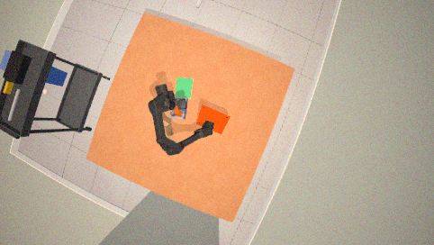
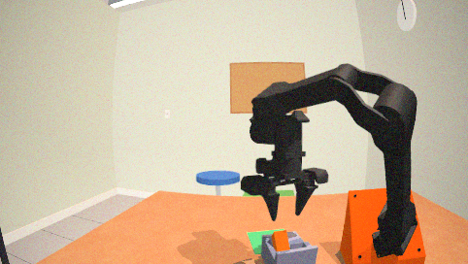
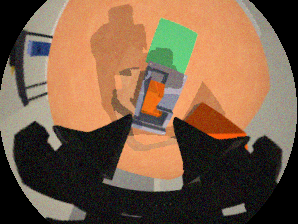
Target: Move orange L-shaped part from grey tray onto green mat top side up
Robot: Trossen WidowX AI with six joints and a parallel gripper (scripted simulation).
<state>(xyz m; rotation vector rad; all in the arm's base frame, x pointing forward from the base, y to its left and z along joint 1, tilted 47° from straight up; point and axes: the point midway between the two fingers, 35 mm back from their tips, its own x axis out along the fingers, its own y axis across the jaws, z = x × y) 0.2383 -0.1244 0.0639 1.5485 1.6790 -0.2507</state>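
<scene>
My gripper tip is 20 mm past the orange L-shaped part, 20 mm to the right of it and 100 mm above it. The rest, counted from my gripper tip: green mat 20 mm ahead, 160 mm to the right, 160 mm below.
</scene>
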